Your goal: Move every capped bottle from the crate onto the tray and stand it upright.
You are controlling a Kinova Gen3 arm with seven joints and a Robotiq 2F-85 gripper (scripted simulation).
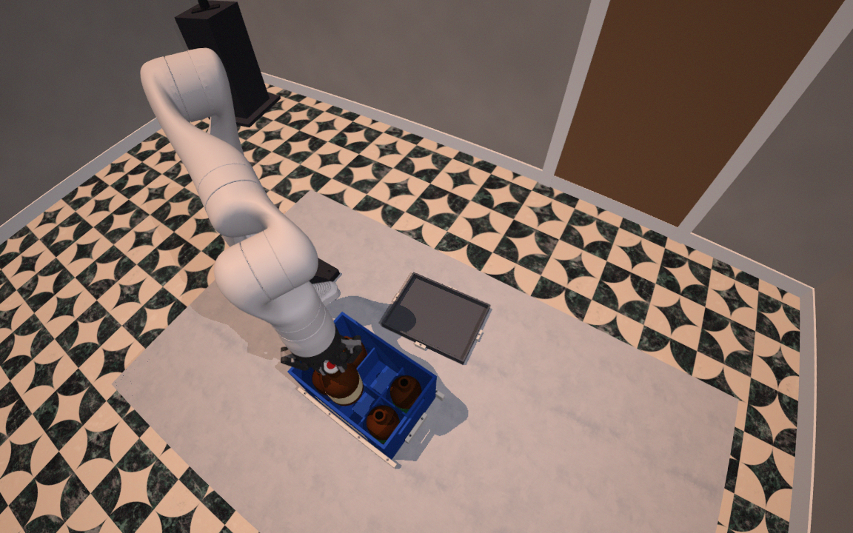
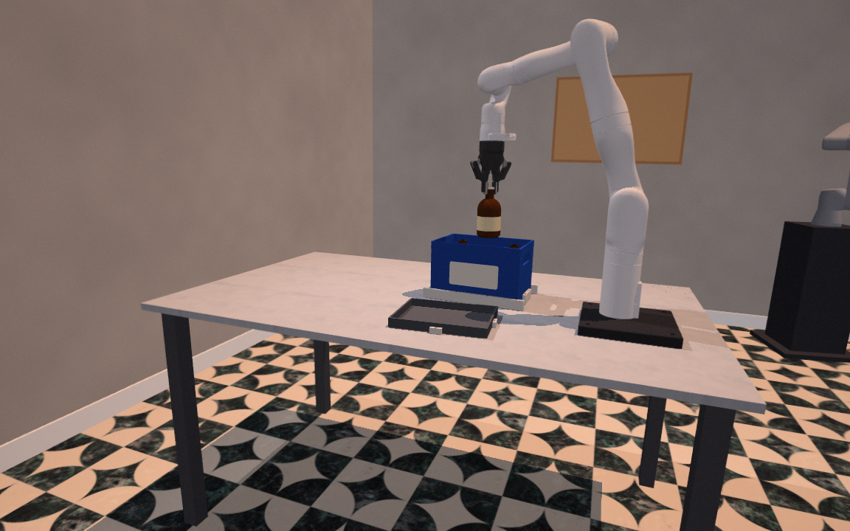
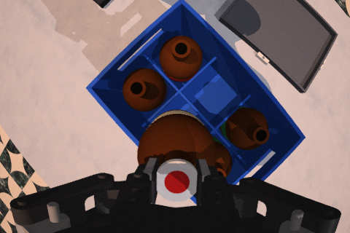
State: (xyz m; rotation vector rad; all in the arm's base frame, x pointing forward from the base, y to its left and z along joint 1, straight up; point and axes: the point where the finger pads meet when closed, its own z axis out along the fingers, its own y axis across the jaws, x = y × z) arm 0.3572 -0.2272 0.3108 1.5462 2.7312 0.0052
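My gripper is now 70 mm above the brown capped bottle. The rest, counted from my hand: dark tray (90 mm ahead, 310 mm to the left, 320 mm below); then blue crate (10 mm ahead, 40 mm to the left, 250 mm below).
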